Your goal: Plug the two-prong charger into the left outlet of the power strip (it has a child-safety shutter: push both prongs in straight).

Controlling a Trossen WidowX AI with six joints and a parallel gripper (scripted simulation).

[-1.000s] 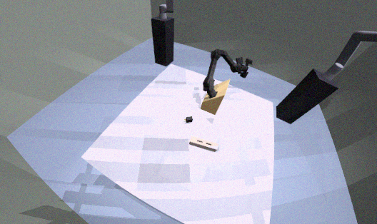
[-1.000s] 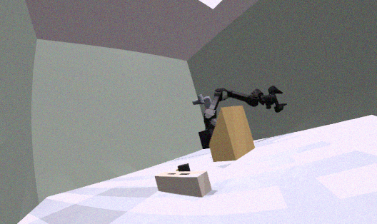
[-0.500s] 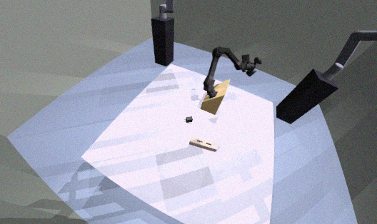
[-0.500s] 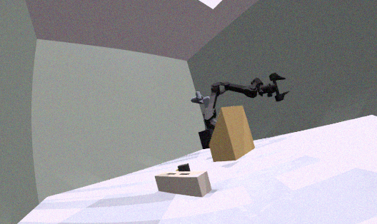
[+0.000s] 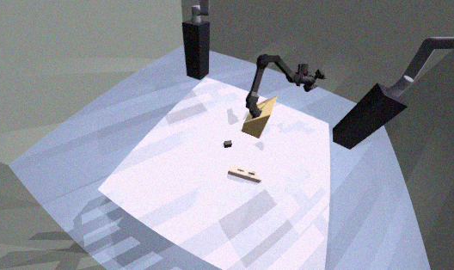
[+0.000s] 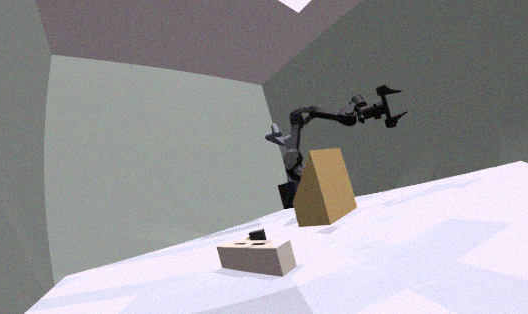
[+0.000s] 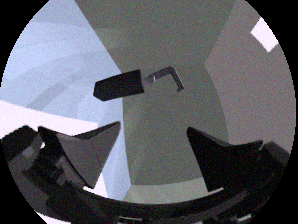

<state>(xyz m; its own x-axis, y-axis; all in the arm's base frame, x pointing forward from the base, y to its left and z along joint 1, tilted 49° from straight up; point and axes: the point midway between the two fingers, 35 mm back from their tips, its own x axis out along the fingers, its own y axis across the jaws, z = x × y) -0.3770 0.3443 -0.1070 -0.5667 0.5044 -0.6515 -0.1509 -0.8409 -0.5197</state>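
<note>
My gripper tip is 62 cm short of the dark two-prong charger, 45 cm to the left of it and 35 cm above it.
</note>
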